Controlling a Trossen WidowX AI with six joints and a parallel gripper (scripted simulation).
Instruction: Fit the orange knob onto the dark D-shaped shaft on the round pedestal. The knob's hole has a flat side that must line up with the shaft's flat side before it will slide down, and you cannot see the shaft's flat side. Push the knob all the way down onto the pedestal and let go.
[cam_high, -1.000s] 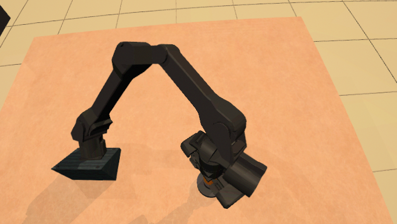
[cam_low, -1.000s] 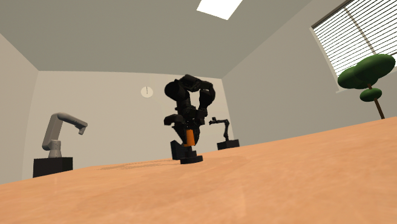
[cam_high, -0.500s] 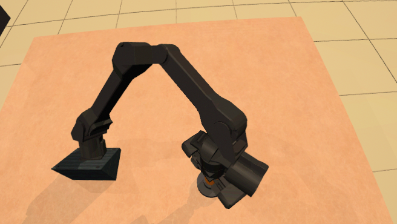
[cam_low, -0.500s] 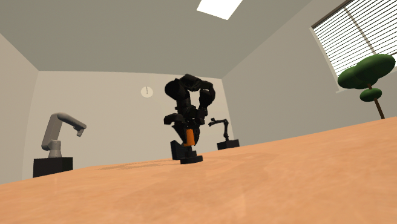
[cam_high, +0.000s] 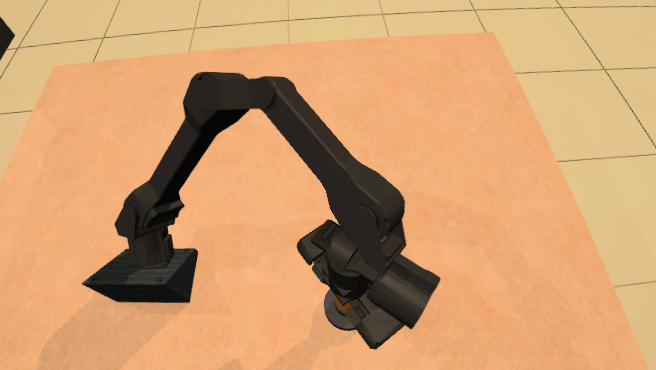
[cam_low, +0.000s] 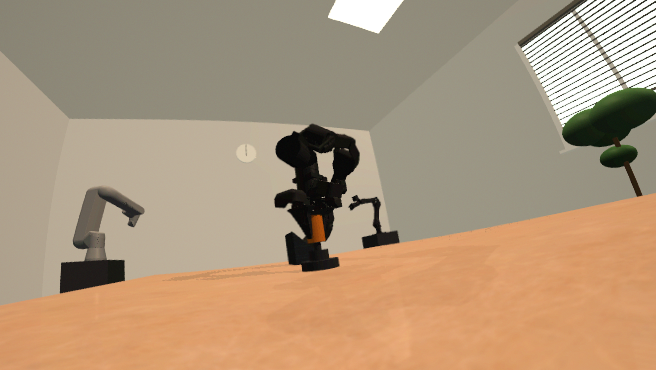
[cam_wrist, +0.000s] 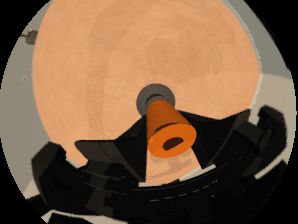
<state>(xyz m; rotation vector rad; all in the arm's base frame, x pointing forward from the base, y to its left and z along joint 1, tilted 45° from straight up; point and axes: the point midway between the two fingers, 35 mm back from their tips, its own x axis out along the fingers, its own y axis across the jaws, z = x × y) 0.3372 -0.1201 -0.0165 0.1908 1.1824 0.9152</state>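
Now: gripper tip 20 mm below the orange knob. The rest, counted from my gripper tip: dark round pedestal (40 mm below).
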